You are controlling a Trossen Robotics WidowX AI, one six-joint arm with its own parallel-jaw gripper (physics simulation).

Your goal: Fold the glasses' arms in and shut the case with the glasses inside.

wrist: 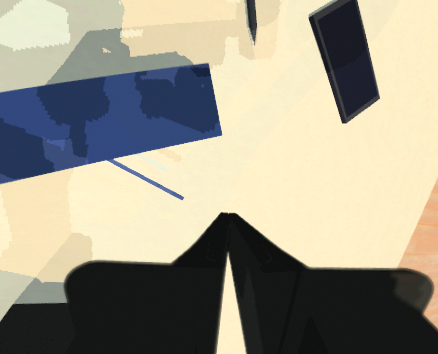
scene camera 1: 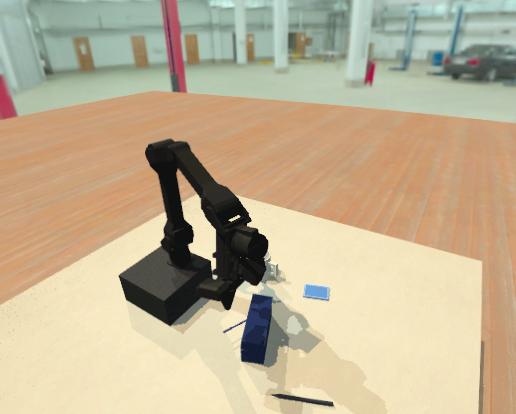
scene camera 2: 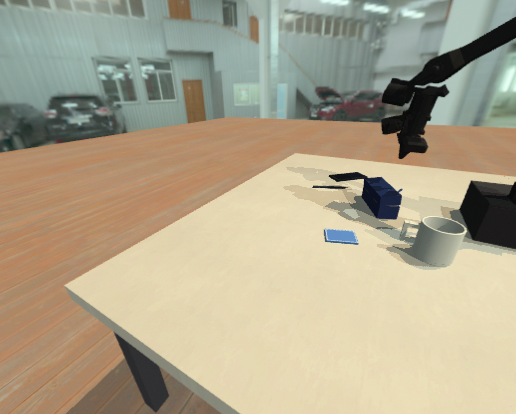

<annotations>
a dark flat piece [wrist: 341, 39]: on the table
a grey mug [scene camera 2: 438, 239]: on the table
</annotations>
